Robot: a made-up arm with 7 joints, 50 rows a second.
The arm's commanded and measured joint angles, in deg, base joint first. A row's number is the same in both.
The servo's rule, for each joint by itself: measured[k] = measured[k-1] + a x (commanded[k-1-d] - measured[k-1]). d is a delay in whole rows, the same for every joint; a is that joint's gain. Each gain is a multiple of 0.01, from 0.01 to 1. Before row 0 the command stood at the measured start. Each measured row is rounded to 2 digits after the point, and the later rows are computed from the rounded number. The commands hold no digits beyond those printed.
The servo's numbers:
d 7
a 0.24 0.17 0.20 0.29 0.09 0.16 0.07
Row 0, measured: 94.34 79.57 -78.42 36.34 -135.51 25.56 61.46
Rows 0 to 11, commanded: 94.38 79.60 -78.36 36.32 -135.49 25.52 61.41; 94.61 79.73 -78.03 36.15 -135.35 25.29 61.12; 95.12 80.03 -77.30 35.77 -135.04 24.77 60.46; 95.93 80.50 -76.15 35.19 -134.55 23.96 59.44; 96.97 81.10 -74.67 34.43 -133.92 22.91 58.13; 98.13 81.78 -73.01 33.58 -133.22 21.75 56.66; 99.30 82.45 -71.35 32.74 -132.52 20.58 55.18; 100.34 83.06 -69.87 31.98 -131.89 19.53 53.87; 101.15 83.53 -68.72 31.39 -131.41 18.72 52.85; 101.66 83.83 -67.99 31.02 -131.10 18.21 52.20; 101.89 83.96 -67.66 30.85 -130.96 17.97 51.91; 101.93 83.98 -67.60 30.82 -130.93 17.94 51.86
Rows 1 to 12, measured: 94.34 79.57 -78.42 36.34 -135.51 25.56 61.46; 94.34 79.57 -78.42 36.34 -135.51 25.56 61.46; 94.34 79.57 -78.42 36.34 -135.51 25.56 61.46; 94.34 79.57 -78.42 36.34 -135.51 25.56 61.46; 94.34 79.57 -78.42 36.34 -135.51 25.56 61.46; 94.34 79.57 -78.42 36.34 -135.51 25.56 61.46; 94.34 79.57 -78.42 36.34 -135.51 25.56 61.46; 94.35 79.58 -78.41 36.33 -135.51 25.55 61.46; 94.41 79.61 -78.33 36.28 -135.50 25.51 61.44; 94.58 79.68 -78.12 36.13 -135.46 25.39 61.37; 94.90 79.82 -77.73 35.86 -135.38 25.16 61.23; 95.40 80.04 -77.12 35.45 -135.25 24.80 61.01
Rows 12 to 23, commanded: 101.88 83.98 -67.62 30.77 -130.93 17.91 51.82; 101.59 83.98 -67.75 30.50 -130.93 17.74 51.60; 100.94 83.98 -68.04 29.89 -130.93 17.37 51.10; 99.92 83.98 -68.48 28.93 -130.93 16.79 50.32; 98.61 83.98 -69.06 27.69 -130.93 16.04 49.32; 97.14 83.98 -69.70 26.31 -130.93 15.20 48.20; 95.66 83.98 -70.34 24.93 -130.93 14.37 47.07; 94.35 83.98 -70.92 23.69 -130.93 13.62 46.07; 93.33 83.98 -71.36 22.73 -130.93 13.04 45.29; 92.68 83.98 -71.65 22.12 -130.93 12.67 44.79; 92.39 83.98 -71.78 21.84 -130.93 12.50 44.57; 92.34 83.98 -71.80 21.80 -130.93 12.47 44.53
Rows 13 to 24, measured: 96.06 80.34 -76.30 34.91 -135.07 24.31 60.71; 96.84 80.70 -75.31 34.28 -134.84 23.71 60.32; 97.68 81.10 -74.22 33.61 -134.57 23.04 59.87; 98.51 81.51 -73.12 32.97 -134.29 22.35 59.38; 99.27 81.90 -72.09 32.40 -134.00 21.69 58.88; 99.90 82.25 -71.20 31.95 -133.73 21.09 58.39; 100.39 82.54 -70.48 31.62 -133.48 20.59 57.93; 100.75 82.78 -69.91 31.37 -133.25 20.16 57.50; 100.95 82.98 -69.48 31.12 -133.04 19.77 57.09; 100.95 83.15 -69.19 30.76 -132.85 19.39 56.67; 100.70 83.29 -69.05 30.23 -132.68 18.97 56.23; 100.20 83.41 -69.05 29.49 -132.52 18.50 55.75
